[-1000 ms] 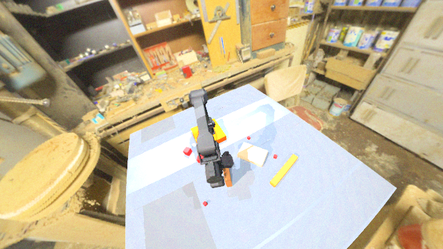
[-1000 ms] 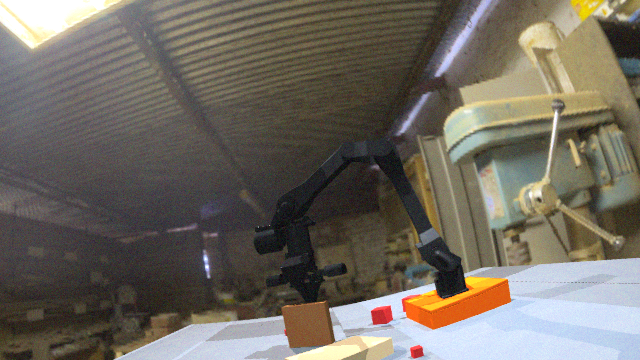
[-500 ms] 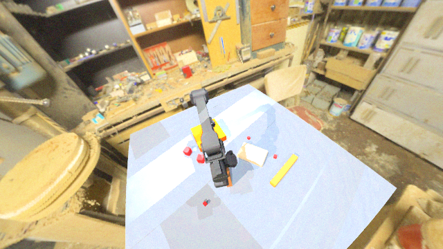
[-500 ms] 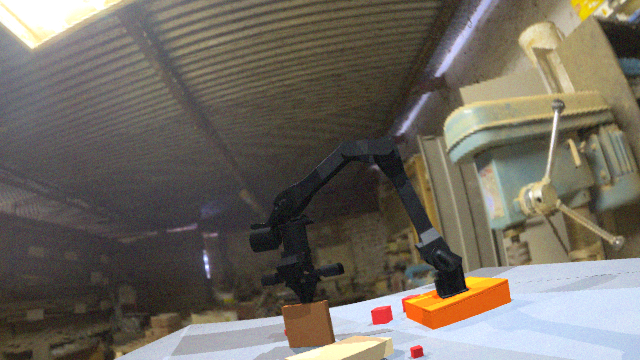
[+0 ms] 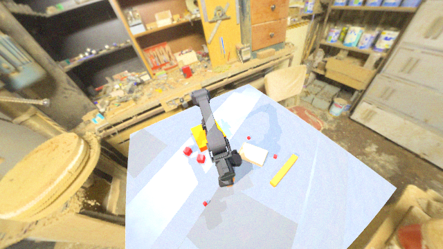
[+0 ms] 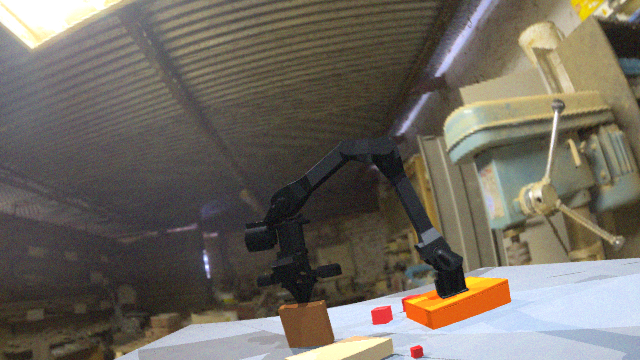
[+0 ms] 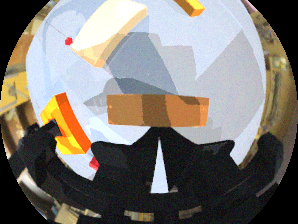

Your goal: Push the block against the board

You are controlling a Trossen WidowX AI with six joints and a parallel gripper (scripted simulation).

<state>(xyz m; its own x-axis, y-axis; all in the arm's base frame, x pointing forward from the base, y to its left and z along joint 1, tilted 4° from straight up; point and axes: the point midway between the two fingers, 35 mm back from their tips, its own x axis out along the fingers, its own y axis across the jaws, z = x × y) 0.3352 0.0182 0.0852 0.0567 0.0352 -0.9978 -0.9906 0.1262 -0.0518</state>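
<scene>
My gripper tip is now 2 cm to the right of the orange-brown square block and 3 cm above it. Also, from my gripper tip: pale block: 9 cm behind, 19 cm to the left, 7 cm below; long yellow-orange bar: 7 cm ahead, 31 cm to the left, 7 cm below.
</scene>
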